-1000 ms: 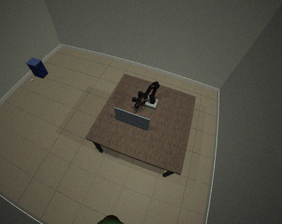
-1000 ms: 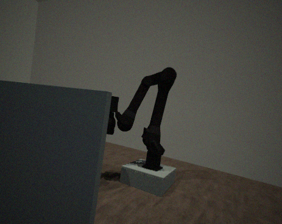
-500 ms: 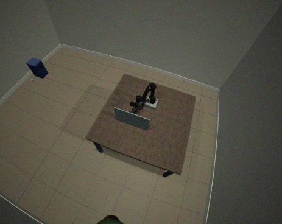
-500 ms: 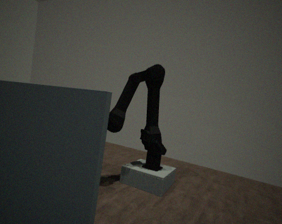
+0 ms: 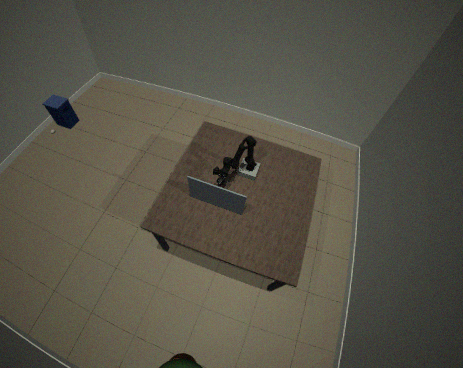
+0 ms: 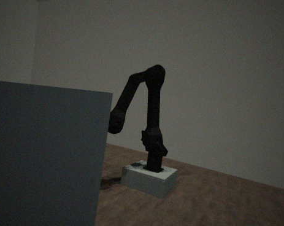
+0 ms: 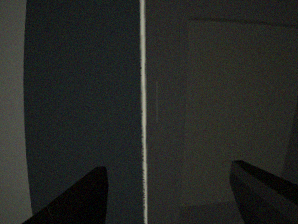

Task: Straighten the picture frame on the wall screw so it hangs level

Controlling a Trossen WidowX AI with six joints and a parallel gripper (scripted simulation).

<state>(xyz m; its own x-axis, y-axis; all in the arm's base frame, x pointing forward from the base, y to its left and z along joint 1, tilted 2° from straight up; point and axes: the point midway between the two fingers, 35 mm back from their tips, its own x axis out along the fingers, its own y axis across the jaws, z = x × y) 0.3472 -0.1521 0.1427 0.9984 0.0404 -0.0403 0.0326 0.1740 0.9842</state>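
The grey picture frame is 5 cm below my gripper tip, 5 cm ahead of it and 1 cm to the right of it. The rest, counted from my gripper tip: blue-grey wall panel: 6 cm below, 6 cm ahead, 1 cm to the left.
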